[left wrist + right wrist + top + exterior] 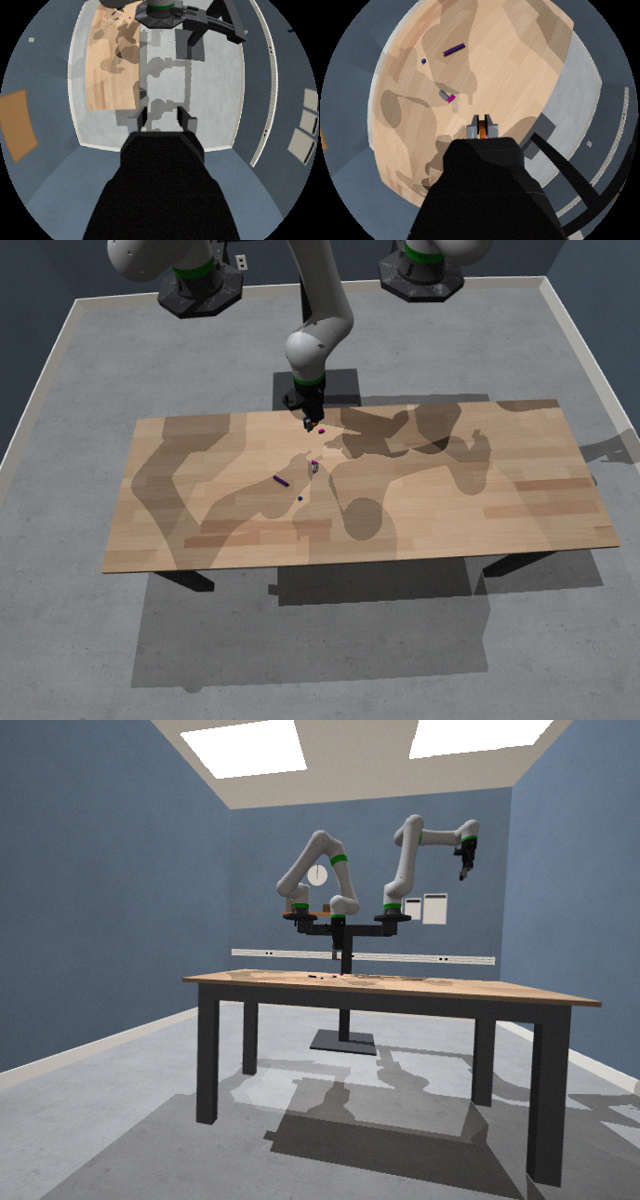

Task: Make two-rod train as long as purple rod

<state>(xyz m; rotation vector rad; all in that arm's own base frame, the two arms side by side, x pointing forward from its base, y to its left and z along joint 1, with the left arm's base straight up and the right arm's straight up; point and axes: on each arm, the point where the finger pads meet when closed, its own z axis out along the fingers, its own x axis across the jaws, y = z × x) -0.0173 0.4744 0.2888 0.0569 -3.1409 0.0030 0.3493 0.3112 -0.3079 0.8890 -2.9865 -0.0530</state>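
The grey rod is 11 cm ahead of my right hand, 1 cm to the left of it and 11 cm below it. Round my right hand: orange rod (1 cm behind, 2 cm to the left, 1 cm below); small blue rod (22 cm ahead, 5 cm to the right, 11 cm below); purple rod (15 cm ahead, 11 cm to the right, 11 cm below).
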